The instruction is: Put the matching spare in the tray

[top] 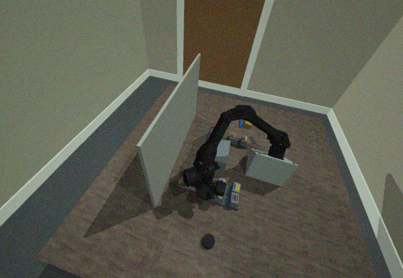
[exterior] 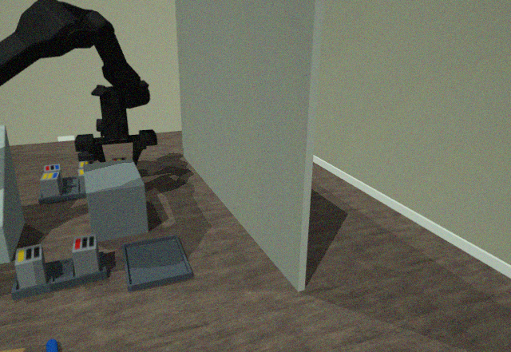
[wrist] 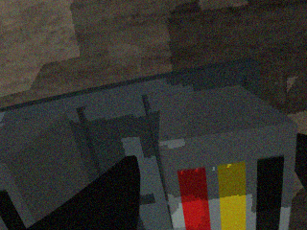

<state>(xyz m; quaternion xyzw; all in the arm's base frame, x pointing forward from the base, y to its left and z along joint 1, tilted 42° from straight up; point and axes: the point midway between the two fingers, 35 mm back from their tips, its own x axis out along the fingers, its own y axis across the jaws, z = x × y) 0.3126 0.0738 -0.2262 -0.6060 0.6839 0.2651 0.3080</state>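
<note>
The grey tray is 410 mm to the right of my gripper tip and 20 mm below it. Round my gripper tip: black tape roll 200 mm to the left, 70 mm behind, 10 mm below; then grey spare block 20 mm above; then grey mounted unit 210 mm to the right, 40 mm behind, 30 mm above.
</note>
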